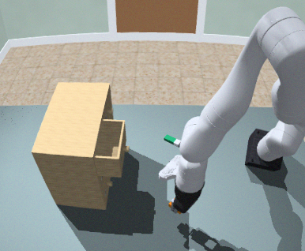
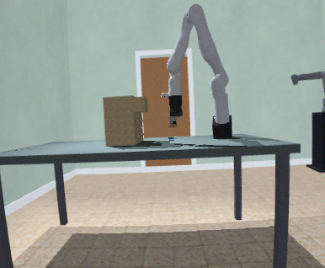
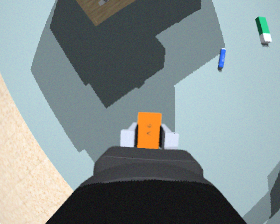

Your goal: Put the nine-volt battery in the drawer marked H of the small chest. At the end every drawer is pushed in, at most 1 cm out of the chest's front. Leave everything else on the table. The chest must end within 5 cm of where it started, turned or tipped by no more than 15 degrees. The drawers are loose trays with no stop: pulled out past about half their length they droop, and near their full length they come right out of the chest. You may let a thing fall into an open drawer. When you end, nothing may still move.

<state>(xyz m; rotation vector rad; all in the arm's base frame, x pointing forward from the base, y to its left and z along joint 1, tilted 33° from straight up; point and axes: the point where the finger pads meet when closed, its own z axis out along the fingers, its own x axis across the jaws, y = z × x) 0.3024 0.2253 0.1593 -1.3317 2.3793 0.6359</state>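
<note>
The nine-volt battery is 10 mm below my hand and 10 mm behind it. From my hand the other things lie so: drawer 270 mm ahead, 110 mm above, 70 mm to the right; then blue cylinder 200 mm to the right, 110 mm below, 50 mm ahead.
</note>
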